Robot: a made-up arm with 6 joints.
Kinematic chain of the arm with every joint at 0, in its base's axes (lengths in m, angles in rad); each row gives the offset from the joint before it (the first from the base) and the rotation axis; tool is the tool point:
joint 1: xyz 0 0 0.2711 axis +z
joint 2: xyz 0 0 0 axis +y
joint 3: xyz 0 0 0.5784 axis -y
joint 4: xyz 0 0 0 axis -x
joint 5: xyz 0.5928 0 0 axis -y
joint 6: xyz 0 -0.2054 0 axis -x
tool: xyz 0 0 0
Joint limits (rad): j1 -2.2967..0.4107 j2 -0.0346..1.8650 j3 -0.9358..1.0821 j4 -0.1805..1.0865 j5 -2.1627..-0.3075 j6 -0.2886..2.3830
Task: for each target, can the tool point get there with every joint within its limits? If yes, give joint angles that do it. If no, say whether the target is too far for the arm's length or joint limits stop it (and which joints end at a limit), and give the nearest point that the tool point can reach.
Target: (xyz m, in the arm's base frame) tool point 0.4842 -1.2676 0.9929
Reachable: no: too far | nearest point 0.3770 -0.9871 0.8332 | short by 0.340 m
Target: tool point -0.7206 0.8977 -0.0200
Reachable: no: joint limits stop it (at a limit: joint 1, joint 2, joint 3) | nearest point -0.1438 0.1453 -0.0722 | short by 0.949 m
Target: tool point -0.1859 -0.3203 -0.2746
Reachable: yes | joints -1.5576 1.5838 -0.5682 0.3881 -1.0343 1.7118
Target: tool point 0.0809 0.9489 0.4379
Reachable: no: joint limits stop it (at a limit: joint 1, joint 3, joint 4) | nearest point 0.5028 0.1147 0.4577 | short by 0.935 m
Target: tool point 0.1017 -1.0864 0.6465
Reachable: yes | joints -1.3174 0.9673 0.8633 0.5611 -1.4439 0.7570
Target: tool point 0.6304 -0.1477 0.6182
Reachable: yes | joints 0.0898 0.1153 -0.3232 0.1307 -0.7889 1.9066
